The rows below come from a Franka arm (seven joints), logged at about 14 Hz.
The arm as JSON. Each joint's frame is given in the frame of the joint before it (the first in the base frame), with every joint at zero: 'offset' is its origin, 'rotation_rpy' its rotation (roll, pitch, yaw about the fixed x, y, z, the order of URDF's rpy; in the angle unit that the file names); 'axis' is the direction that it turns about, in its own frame. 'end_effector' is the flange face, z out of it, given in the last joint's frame.
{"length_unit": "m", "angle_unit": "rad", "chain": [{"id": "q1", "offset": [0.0, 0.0, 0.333], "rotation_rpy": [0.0, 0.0, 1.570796], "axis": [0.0, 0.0, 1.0]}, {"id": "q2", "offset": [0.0, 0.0, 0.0], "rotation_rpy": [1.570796, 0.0, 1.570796], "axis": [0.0, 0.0, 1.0]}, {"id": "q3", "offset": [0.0, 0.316, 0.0], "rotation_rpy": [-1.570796, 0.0, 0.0], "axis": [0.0, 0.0, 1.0]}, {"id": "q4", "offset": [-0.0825, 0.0, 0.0], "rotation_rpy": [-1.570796, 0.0, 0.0], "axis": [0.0, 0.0, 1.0]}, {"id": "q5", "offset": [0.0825, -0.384, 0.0], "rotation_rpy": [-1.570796, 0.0, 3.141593], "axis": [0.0, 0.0, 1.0]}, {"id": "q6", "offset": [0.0, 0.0, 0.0], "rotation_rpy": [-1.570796, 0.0, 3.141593], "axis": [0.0, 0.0, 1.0]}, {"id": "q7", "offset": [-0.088, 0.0, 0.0], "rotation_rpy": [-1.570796, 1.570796, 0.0], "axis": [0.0, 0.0, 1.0]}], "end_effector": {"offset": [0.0, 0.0, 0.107], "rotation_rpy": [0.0, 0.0, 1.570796]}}
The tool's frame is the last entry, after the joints.
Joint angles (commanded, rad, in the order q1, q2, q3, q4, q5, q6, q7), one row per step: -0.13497 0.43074 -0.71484 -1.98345 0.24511 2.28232 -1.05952; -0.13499 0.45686 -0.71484 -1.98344 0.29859 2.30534 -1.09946; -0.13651 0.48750 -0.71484 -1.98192 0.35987 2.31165 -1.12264; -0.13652 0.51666 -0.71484 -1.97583 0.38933 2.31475 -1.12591; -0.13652 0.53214 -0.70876 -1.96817 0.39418 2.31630 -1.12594; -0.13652 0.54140 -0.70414 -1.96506 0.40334 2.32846 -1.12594; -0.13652 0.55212 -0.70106 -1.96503 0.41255 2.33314 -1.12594; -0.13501 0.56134 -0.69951 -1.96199 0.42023 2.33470 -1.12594; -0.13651 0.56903 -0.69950 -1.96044 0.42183 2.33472 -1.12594; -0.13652 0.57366 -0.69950 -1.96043 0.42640 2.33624 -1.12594; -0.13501 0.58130 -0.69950 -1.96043 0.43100 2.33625 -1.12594
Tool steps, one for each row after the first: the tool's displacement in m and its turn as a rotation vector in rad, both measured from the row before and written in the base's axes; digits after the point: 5 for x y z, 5 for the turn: 0.00134 -0.00117 -0.01041 0.00683 -0.02001 0.00646; -0.00045 -0.00054 -0.01341 0.02036 -0.01325 -0.01867; 0.00068 -0.00060 -0.01120 0.00710 0.00411 -0.01474; 0.00388 0.00143 -0.00545 0.00026 0.00585 0.00455; 0.00291 0.00051 -0.00310 -0.00608 -0.00515 -0.00064; 0.00068 0.00102 -0.00534 0.00187 0.00215 -0.00349; 0.00167 0.00089 -0.00347 0.00114 0.00124 -0.00141; -0.00080 -0.00074 -0.00313 0.00053 0.00552 -0.00208; -0.00028 -0.00005 -0.00210 0.00069 0.00091 -0.00312; -0.00002 0.00078 -0.00368 0.00241 0.00461 -0.00173
